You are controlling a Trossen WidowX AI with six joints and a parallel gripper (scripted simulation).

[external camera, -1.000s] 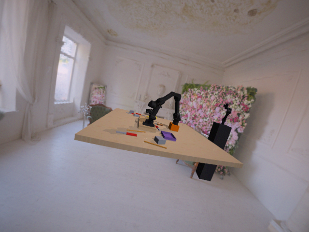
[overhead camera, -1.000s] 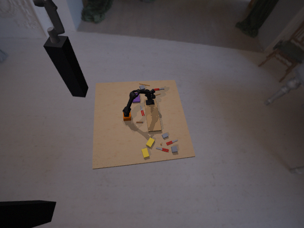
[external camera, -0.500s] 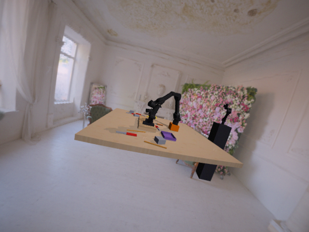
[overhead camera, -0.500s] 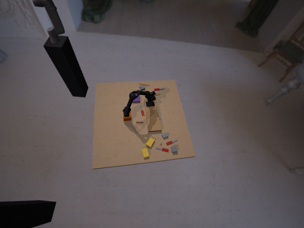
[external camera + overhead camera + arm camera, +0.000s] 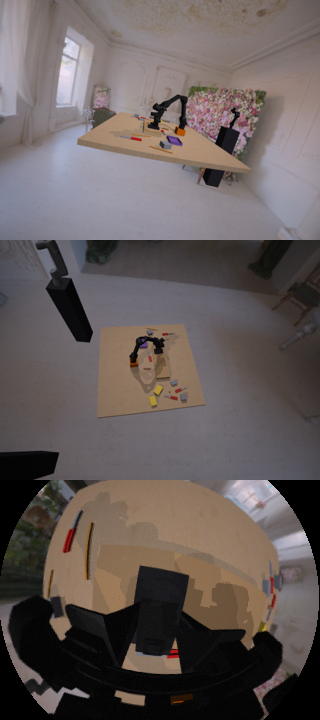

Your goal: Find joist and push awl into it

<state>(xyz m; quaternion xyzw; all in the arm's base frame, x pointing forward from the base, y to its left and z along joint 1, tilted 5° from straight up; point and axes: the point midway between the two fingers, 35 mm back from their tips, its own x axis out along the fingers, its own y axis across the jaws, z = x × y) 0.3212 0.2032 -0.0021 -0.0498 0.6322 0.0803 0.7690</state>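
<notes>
Right now my gripper tip is 240 mm past the purple tray, 140 mm to the right of it and 50 mm above it. Also, from my gripper tip: stud finder: 20 mm behind, 20 mm above; awl: 260 mm to the right, 120 mm behind, 60 mm below.
</notes>
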